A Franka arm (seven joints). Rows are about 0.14 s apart.
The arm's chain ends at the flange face. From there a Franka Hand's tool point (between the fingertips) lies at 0.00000 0.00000 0.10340 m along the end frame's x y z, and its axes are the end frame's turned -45 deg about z.
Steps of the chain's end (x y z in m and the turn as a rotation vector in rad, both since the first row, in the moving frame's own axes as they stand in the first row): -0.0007, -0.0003, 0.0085, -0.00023, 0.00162, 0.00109; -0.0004, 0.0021, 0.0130, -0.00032, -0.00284, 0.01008; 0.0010, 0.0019, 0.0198, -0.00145, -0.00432, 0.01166; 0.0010, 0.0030, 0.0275, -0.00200, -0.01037, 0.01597; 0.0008, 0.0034, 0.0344, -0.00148, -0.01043, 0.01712; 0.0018, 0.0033, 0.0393, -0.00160, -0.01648, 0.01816
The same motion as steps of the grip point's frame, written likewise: -0.0002, -0.0006, 0.0085, -0.00131, 0.00098, 0.00109; -0.0020, 0.0010, 0.0130, 0.00178, -0.00223, 0.01008; -0.0011, 0.0018, 0.0198, 0.00203, -0.00408, 0.01166; -0.0023, 0.0022, 0.0275, 0.00592, -0.00875, 0.01597; -0.0027, 0.0023, 0.0344, 0.00633, -0.00842, 0.01712; -0.0024, 0.0025, 0.0393, 0.01052, -0.01278, 0.01816
